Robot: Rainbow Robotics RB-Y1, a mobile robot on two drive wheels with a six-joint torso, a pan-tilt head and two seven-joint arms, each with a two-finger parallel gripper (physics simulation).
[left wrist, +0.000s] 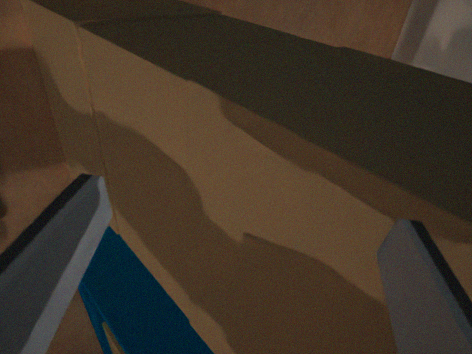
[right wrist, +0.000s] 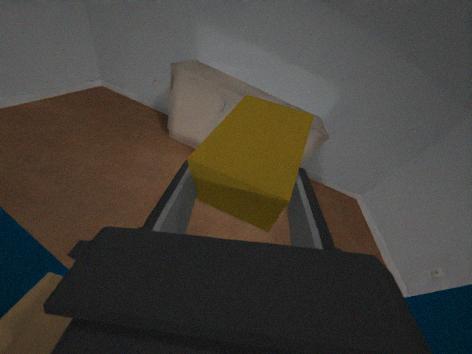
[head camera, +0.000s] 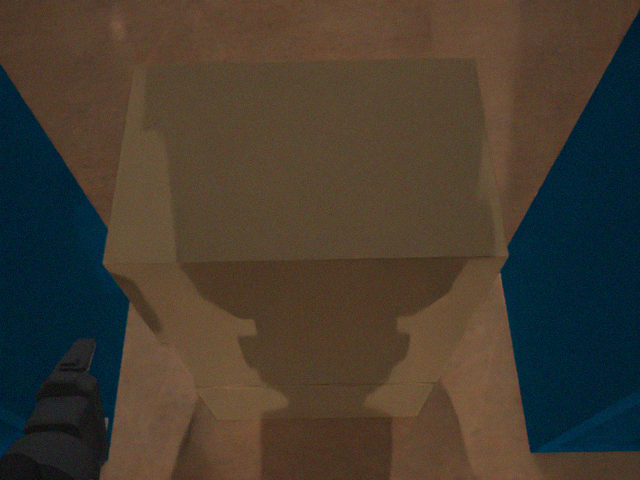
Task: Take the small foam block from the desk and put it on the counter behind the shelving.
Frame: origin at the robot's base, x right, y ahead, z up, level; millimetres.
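Seen in the pictures: left gripper, fingertip midpoint: (left wrist: 246, 215) (head camera: 93, 382); right gripper, fingertip midpoint: (right wrist: 243, 173).
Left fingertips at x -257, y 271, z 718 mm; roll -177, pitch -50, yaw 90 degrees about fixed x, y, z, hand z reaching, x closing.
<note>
A point is followed by its place in that frame.
The small foam block (right wrist: 257, 142) @[y 704, x 108, z 1381 mm] is a yellow block in the right wrist view. My right gripper (right wrist: 243, 173) @[y 698, x 108, z 1357 mm] is shut on it, with a finger at each side. My left gripper (head camera: 85, 353) (left wrist: 246, 215) @[y 271, x -257, z 718 mm] is open and empty, at the lower left of the head view, beside the tan unit. A pale cabinet-like counter (right wrist: 197, 107) @[y 2413, x -552, z 597 mm] stands against the wall, beyond the block and partly hidden by it. I cannot tell if it is the counter the task names. The desk cannot be made out.
A large tan box-like unit (head camera: 320, 160) @[y 508, x 6, z 811 mm] (left wrist: 250, 175) @[y 376, x -177, z 633 mm] fills the middle of the head view, close in front; it may be the shelving. Blue surfaces (head camera: 584, 268) @[y 524, x 448, z 459 mm] (left wrist: 140, 300) @[y 392, x 449, z 306 mm] flank it. Brown floor (head camera: 289, 31) @[y 1556, x -88, z 2 mm] (right wrist: 100, 150) @[y 1761, x -1269, z 2 mm] lies beyond. A grey wall (right wrist: 400, 125) @[y 3018, x 1786, z 1206 mm] rises behind the cabinet.
</note>
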